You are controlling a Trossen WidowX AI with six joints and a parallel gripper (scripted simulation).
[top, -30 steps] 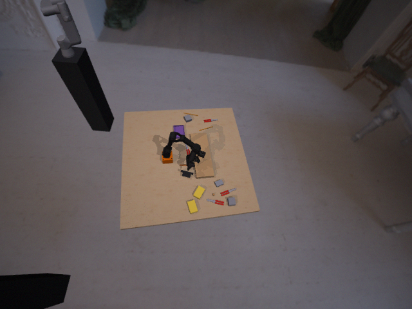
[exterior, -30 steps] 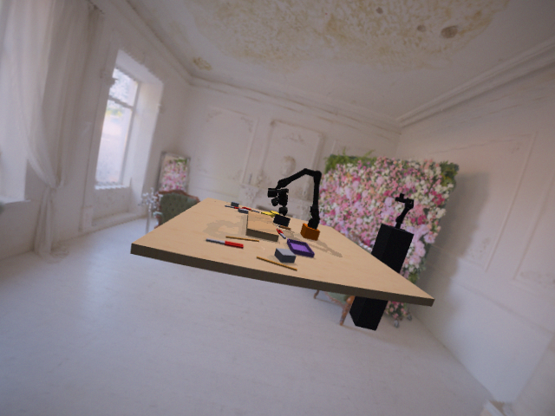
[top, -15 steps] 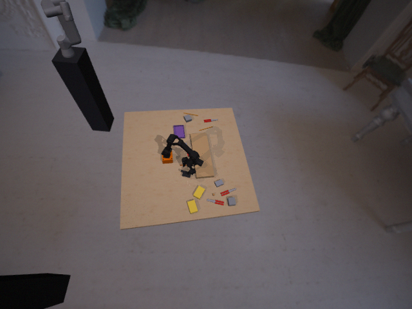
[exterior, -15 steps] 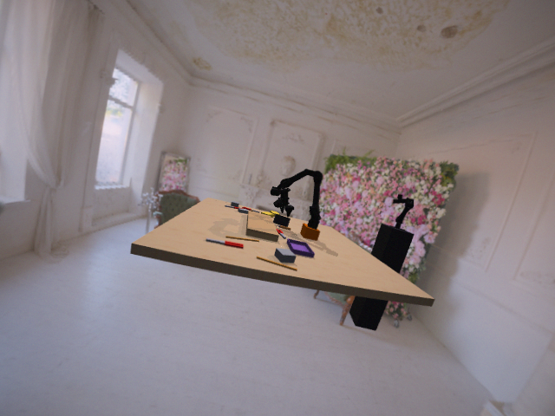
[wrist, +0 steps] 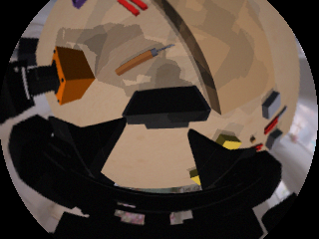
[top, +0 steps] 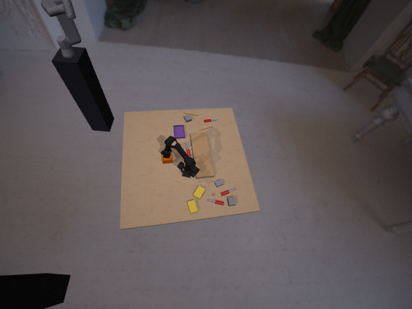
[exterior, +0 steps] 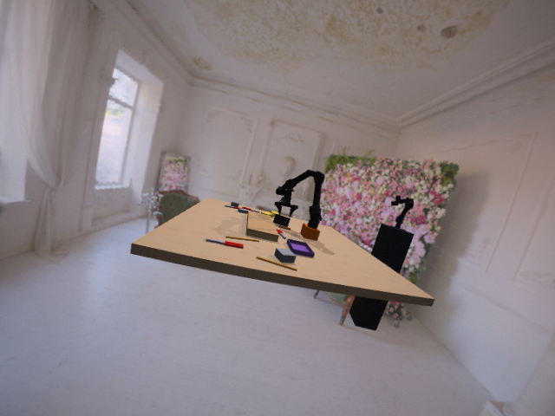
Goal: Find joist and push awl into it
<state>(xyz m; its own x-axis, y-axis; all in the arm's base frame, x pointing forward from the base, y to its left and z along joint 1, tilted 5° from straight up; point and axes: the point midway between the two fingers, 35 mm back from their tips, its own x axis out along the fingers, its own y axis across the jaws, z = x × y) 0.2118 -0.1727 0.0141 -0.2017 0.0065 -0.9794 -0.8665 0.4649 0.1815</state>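
Right now the stud finder is 1 cm behind my gripper tip, 1 cm to the right of it and 5 cm below it. Round my gripper tip: purple tray (11 cm behind, 52 cm to the left, 6 cm below); awl (1 cm ahead, 11 cm to the left, 7 cm below).
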